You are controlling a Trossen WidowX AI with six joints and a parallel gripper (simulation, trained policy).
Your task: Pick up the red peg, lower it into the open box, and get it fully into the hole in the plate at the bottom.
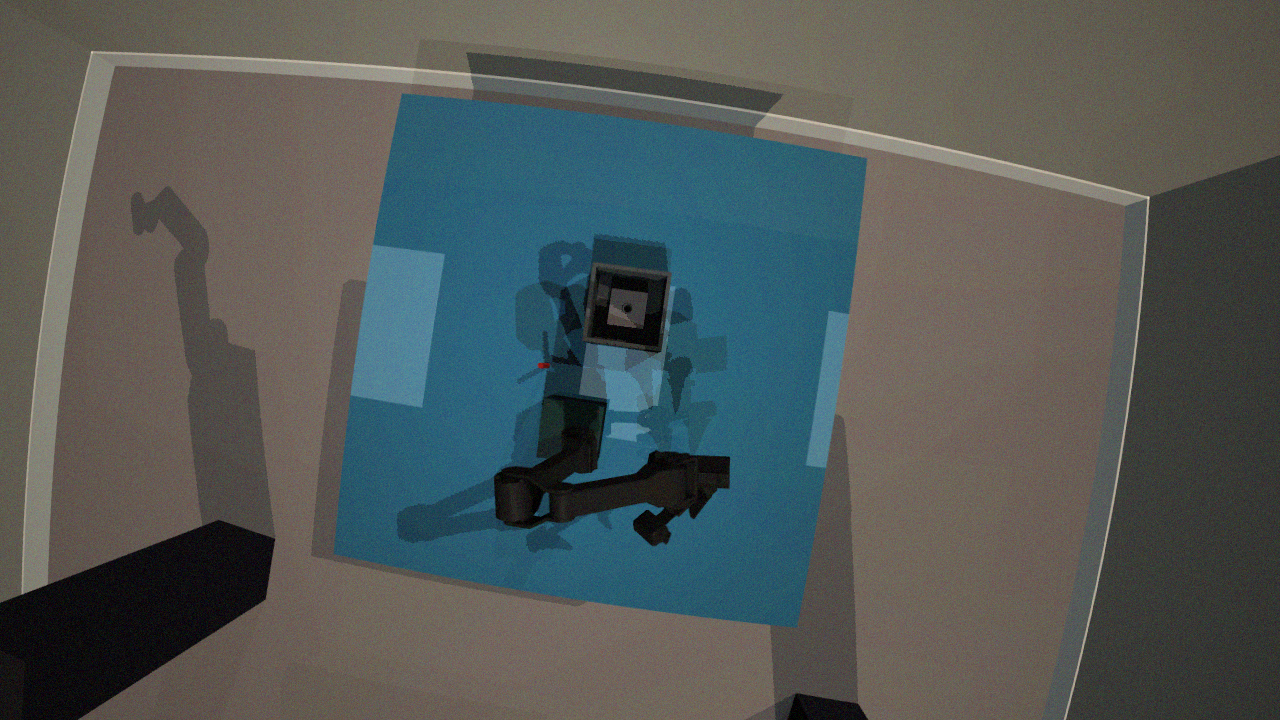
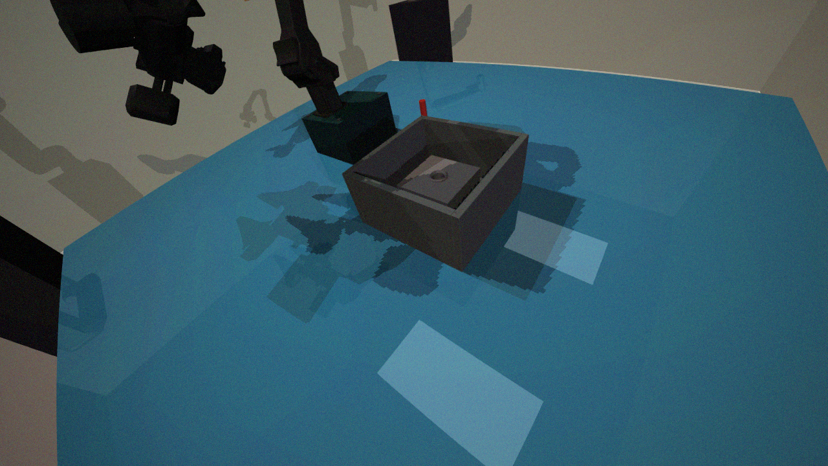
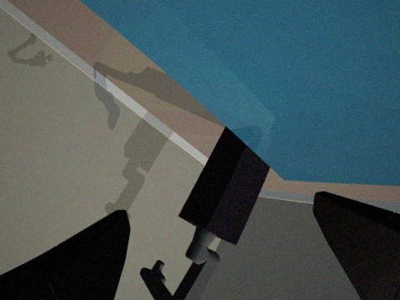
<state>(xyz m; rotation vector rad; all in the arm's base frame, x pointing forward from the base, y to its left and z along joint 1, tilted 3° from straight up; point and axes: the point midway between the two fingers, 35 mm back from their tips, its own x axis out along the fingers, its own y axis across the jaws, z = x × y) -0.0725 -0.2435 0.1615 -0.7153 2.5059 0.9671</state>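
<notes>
Right now my gripper tip is 260 mm short of the red peg, 400 mm to the right of it and 180 mm above it. The rest, counted from my gripper tip: box 440 mm ahead, 220 mm to the left, 200 mm below; then grey plate 440 mm ahead, 220 mm to the left, 180 mm below.
</notes>
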